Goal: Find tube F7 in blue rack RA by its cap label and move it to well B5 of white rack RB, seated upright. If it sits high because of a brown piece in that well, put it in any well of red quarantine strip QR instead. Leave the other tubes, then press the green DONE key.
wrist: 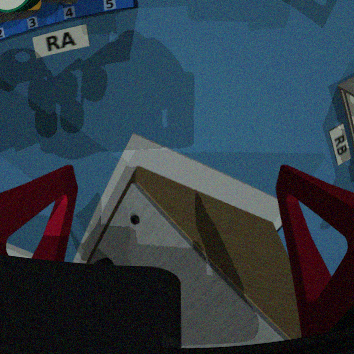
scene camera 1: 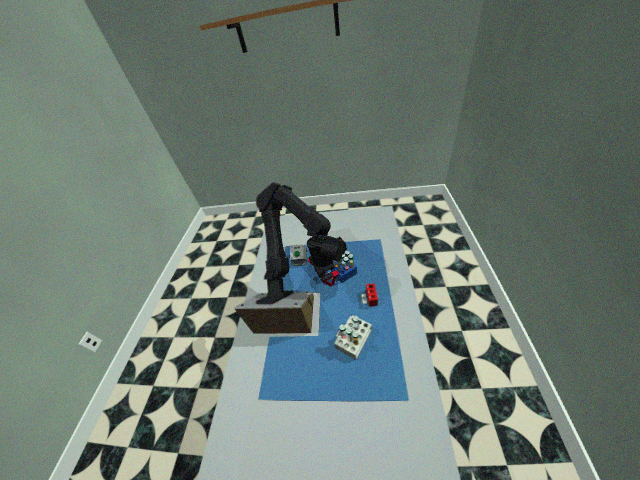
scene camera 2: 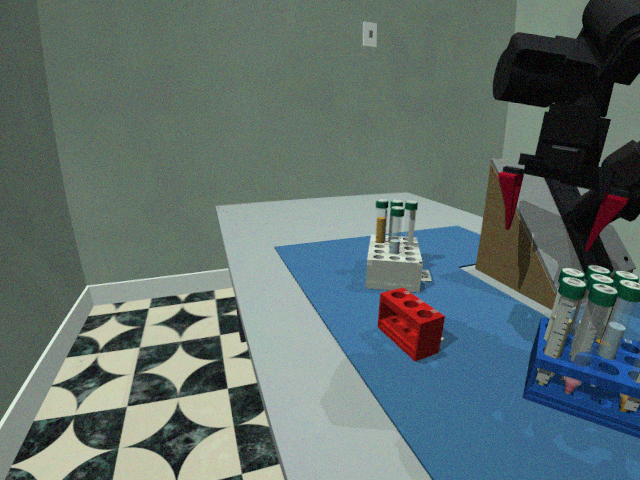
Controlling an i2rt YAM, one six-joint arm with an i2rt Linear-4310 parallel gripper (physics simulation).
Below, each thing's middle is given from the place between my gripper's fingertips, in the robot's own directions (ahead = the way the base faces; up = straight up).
My hand is 10 mm past the RA label (wrist: 73, 37), 100 mm to the right of it and 120 mm above it.
